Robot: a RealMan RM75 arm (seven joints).
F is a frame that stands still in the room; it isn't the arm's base.
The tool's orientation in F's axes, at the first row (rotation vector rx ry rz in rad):
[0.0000 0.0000 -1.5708]
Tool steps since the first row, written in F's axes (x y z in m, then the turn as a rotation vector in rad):
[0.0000 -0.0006 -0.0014 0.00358 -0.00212 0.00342]
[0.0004 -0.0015 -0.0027 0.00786 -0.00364 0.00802]
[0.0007 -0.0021 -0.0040 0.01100 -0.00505 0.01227]
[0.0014 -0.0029 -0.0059 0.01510 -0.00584 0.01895]
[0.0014 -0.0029 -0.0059 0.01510 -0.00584 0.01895]
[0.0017 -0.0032 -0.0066 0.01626 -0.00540 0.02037]
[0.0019 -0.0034 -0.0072 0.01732 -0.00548 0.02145]
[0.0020 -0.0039 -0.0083 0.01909 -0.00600 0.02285]
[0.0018 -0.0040 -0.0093 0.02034 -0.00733 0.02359]
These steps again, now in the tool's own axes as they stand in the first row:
[0.0006 0.0000 -0.0014 0.00212 0.00358 0.00342]
[0.0015 0.0004 -0.0027 0.00364 0.00786 0.00802]
[0.0021 0.0007 -0.0040 0.00505 0.01100 0.01227]
[0.0029 0.0014 -0.0059 0.00584 0.01510 0.01895]
[0.0029 0.0014 -0.0059 0.00584 0.01510 0.01895]
[0.0032 0.0017 -0.0066 0.00540 0.01626 0.02037]
[0.0034 0.0019 -0.0072 0.00548 0.01732 0.02145]
[0.0039 0.0020 -0.0083 0.00600 0.01909 0.02285]
[0.0040 0.0018 -0.0093 0.00733 0.02034 0.02359]

